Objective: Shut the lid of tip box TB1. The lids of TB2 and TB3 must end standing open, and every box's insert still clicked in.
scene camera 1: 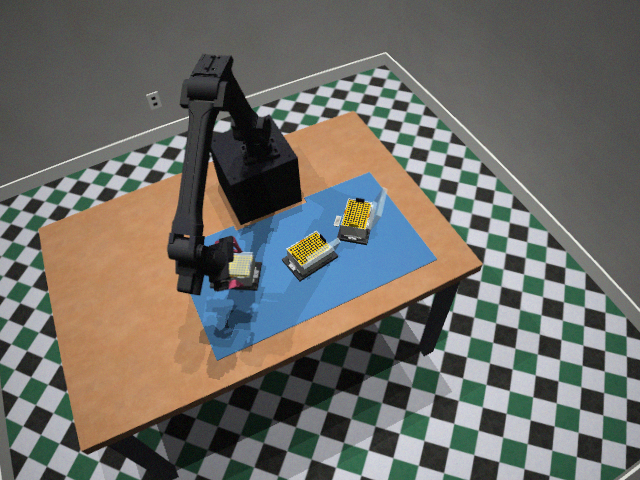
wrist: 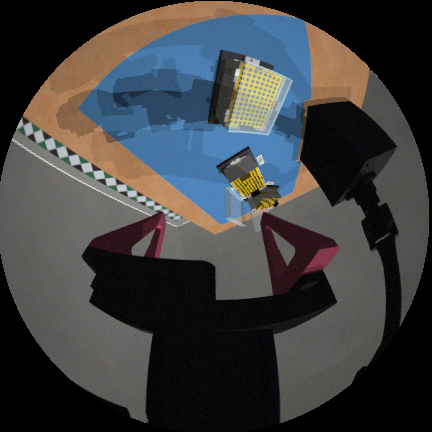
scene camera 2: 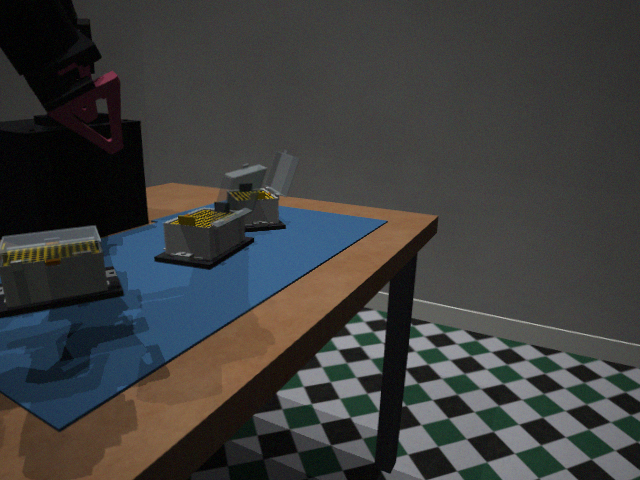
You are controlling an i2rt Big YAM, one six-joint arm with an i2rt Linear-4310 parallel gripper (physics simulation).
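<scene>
The left tip box has its clear lid lying down over the yellow insert; whether it is latched is unclear. The middle tip box and the far right tip box have lids standing open. Their yellow inserts sit inside; the fit is too small to judge. Box numbers cannot be read. My gripper is open and empty, raised above the mat near the left box, its fingers overlapping that box in scene camera 1.
The boxes stand on a blue mat on the wooden table. The arm's black base block stands behind the mat. The middle box's raised lid overlaps the far box in scene camera 2.
</scene>
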